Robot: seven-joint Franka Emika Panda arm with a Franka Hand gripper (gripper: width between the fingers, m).
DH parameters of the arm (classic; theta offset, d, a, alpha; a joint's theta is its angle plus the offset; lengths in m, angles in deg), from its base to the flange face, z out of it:
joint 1: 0 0.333 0 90
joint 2: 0 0 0 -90
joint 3: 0 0.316 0.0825 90
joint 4: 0 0 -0.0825 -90
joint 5: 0 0.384 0 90
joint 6: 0 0 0.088 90
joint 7: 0 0.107 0 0
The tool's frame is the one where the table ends.
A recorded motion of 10 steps. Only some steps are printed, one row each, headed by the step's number.
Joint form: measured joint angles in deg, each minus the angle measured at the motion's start. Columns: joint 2, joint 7, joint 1, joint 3, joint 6, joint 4, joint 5.
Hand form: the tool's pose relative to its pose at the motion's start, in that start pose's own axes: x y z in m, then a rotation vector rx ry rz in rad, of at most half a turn. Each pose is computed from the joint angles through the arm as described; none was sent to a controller.
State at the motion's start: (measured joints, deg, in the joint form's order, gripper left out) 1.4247 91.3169 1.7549 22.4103 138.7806 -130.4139 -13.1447
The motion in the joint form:
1: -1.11 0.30 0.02 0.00 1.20 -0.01 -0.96
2: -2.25 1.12 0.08 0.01 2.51 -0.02 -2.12
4: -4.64 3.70 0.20 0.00 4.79 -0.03 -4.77
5: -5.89 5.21 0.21 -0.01 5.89 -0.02 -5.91
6: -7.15 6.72 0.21 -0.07 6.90 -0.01 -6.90
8: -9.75 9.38 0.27 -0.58 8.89 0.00 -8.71
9: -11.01 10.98 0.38 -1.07 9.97 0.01 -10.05
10: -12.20 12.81 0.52 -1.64 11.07 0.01 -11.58
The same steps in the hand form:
1: -0.0015 -0.0015 0.0076 0.0046 0.0003 -0.0094
2: -0.0037 -0.0030 0.0153 0.0110 0.0017 -0.0134
4: -0.0086 -0.0050 0.0320 0.0173 0.0052 -0.0101
5: -0.0108 -0.0056 0.0408 0.0191 0.0036 -0.0014
6: -0.0126 -0.0058 0.0500 0.0189 0.0002 0.0101
8: -0.0138 -0.0048 0.0697 0.0148 -0.0084 0.0343
9: -0.0134 -0.0040 0.0795 0.0149 -0.0083 0.0470
10: -0.0126 -0.0029 0.0888 0.0162 -0.0061 0.0613

